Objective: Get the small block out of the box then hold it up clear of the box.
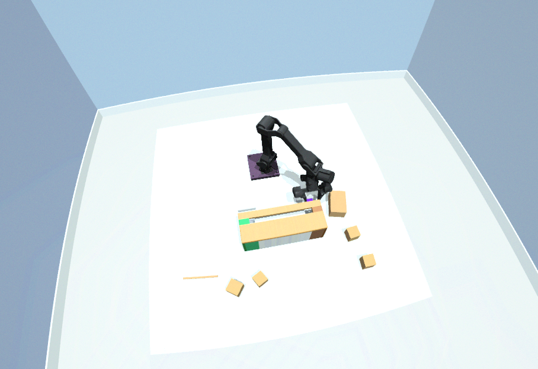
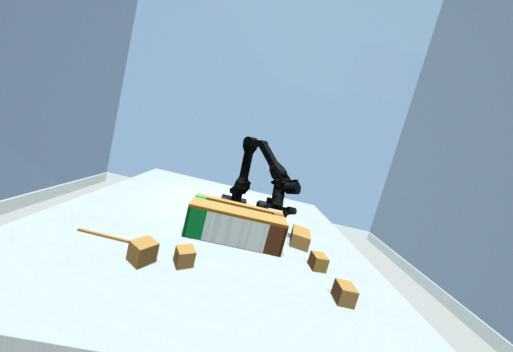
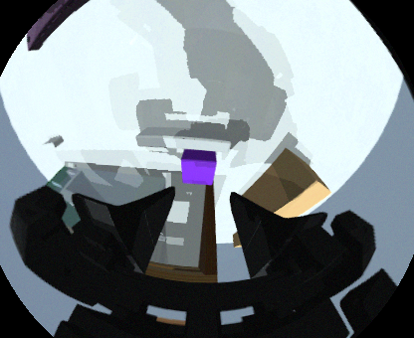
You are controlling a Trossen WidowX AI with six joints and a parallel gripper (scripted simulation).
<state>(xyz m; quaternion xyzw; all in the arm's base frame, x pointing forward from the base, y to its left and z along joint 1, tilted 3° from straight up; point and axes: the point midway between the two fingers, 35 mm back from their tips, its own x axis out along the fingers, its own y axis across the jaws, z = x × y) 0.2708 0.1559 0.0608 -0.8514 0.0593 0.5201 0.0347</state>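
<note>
Right now my gripper tip is 20 mm past the purple block and 30 mm above it. Also, from my gripper tip: box: 40 mm ahead, 180 mm to the right, 20 mm above; thin wooden stick: 190 mm ahead, 620 mm to the right, 40 mm below; tan block: 40 mm ahead, 120 mm to the left, 10 mm below.
</note>
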